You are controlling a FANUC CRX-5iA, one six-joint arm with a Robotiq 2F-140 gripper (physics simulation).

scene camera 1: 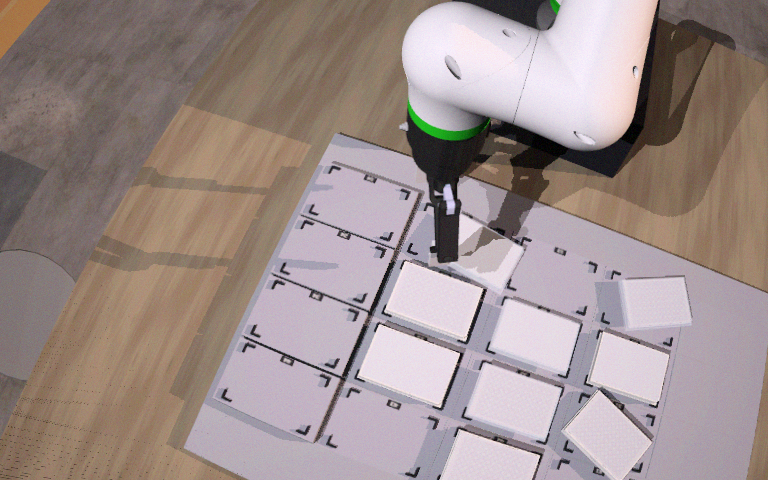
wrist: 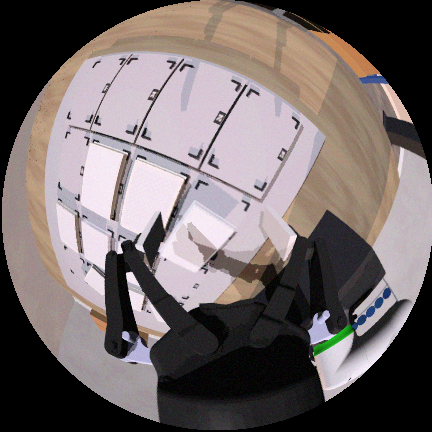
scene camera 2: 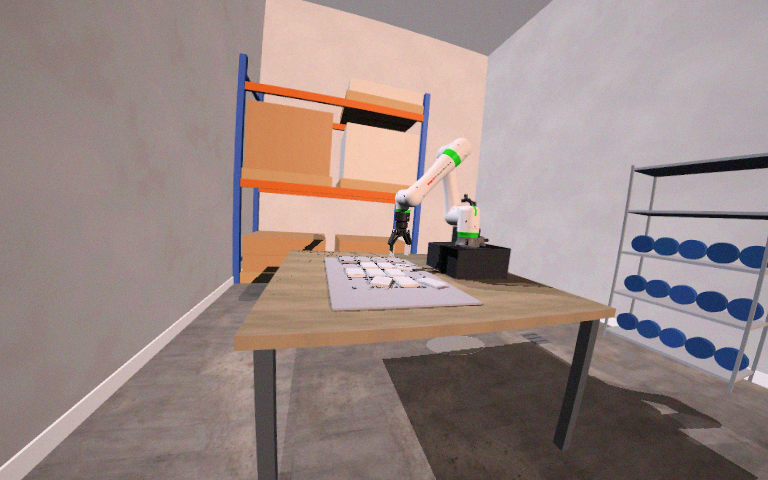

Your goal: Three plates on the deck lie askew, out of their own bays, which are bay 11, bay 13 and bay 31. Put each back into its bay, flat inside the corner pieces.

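Frame: origin at the arm's base, x ahead, y left, z up, level; metres.
Seen in the pictures: gripper, fingertip midpoint: [scene camera 1: 431, 220] [wrist: 213, 218] [scene camera 2: 399, 255]; arm's base at its link origin: [scene camera 2: 467, 246].
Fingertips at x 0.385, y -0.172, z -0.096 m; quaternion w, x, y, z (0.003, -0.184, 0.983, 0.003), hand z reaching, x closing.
Note:
Pixels of each thing's top centre, then the offset from my fingertips to it. Level surfaces: height alone.
- askew white plate at its top centre: [scene camera 1: 478, 248] [wrist: 194, 244] [scene camera 2: 403, 265] 0.004 m ahead, 0.080 m left, 0.047 m down
- second plate at its top centre: [scene camera 1: 658, 301] [wrist: 165, 315] [scene camera 2: 430, 280] 0.019 m ahead, 0.394 m left, 0.048 m down
- third plate at its top centre: [scene camera 1: 609, 436] [wrist: 96, 282] [scene camera 2: 381, 280] 0.250 m ahead, 0.339 m left, 0.049 m down
- deck at its surface level: 0.063 m down
One askew white plate [scene camera 1: 498, 257] [wrist: 197, 237] lies turned across what looks like bay 13, partly over the corner pieces. My gripper [scene camera 1: 446, 253] [scene camera 2: 399, 247] [wrist: 213, 218] is open and empty, pointing down with its fingers spread to either side above this plate; in scene camera 1 the near finger covers part of it. A second plate [scene camera 1: 656, 301] [scene camera 2: 432, 282] lies askew at what looks like bay 11, shifted outward over its corner pieces. A third plate [scene camera 1: 607, 434] [scene camera 2: 380, 281] is turned across what looks like bay 31. The bay labels are too small to read.
Several plates, such as one plate [scene camera 1: 434, 300] [wrist: 154, 192] beside the gripper, sit square in bays on the deck [scene camera 1: 713, 350] [scene camera 2: 362, 300]. A raised strip of empty bays [scene camera 1: 362, 203] runs along one side. The black robot base [scene camera 1: 623, 155] [scene camera 2: 478, 263] stands beyond the deck.

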